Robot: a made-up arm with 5 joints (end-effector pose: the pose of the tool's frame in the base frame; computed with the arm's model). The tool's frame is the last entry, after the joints. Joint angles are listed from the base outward.
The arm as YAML. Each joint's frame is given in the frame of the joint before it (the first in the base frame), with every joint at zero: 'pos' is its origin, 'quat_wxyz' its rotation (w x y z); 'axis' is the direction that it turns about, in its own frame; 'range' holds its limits. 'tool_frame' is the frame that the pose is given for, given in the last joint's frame.
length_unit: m
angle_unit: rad
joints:
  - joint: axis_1
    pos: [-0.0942, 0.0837, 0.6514]
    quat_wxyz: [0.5, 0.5, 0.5, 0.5]
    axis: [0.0, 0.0, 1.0]
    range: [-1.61, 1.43]
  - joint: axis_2
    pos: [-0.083, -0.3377, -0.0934]
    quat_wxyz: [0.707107, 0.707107, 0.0, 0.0]
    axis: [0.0, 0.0, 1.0]
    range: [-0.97, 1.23]
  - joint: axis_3
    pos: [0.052, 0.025, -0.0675]
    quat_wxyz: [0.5, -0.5, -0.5, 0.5]
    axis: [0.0, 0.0, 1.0]
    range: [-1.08, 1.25]
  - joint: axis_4
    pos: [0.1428, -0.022, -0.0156]
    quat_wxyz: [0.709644, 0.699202, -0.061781, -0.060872]
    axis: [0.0, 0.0, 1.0]
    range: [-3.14, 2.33]
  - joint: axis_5
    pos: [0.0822, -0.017, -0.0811]
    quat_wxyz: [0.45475, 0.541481, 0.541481, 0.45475]
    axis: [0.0, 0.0, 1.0]
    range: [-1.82, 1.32]
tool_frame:
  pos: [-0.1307, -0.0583, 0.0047]
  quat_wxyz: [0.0, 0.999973, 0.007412, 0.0]
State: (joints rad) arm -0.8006 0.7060 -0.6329 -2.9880 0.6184
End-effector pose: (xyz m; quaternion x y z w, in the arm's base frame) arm -0.0251 -0.2027 0.6966 0.5454 0.5635 -0.2806 0.5534
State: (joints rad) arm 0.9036 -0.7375 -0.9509 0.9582 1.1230
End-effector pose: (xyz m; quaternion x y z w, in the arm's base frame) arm 0.0235 0.4531 0.5540 0.4889 -0.0500 -0.8404 0.2285
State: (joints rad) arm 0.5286 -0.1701 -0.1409 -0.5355 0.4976
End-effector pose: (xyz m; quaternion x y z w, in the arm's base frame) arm 0.0037 0.2766 0.6123 0.7822 0.0663 -0.5152 0.3440
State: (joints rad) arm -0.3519 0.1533 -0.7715 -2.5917 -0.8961
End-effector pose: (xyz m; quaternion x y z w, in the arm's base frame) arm -0.1549 -0.0868 0.4522 0.8596 0.1664 0.0665 0.4786
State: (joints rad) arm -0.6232 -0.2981 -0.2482 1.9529 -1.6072
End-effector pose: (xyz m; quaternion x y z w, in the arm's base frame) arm -0.0159 -0.2143 0.3984 -0.7979 -0.5196 -0.1587 0.2610
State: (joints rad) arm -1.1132 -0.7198 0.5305 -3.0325 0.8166
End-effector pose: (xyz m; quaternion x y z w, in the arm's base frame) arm -0.1833 0.0219 0.6882 -0.2711 0.7984 0.0761 0.5322
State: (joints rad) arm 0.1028 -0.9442 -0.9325 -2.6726 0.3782
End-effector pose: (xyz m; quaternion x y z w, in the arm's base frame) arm -0.0651 0.1870 0.4479 0.1916 0.9455 0.0638 0.2556
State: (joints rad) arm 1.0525 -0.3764 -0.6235 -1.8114 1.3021
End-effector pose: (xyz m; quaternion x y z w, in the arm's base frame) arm 0.0227 0.3368 0.6712 0.3983 0.8887 -0.0066 0.2269
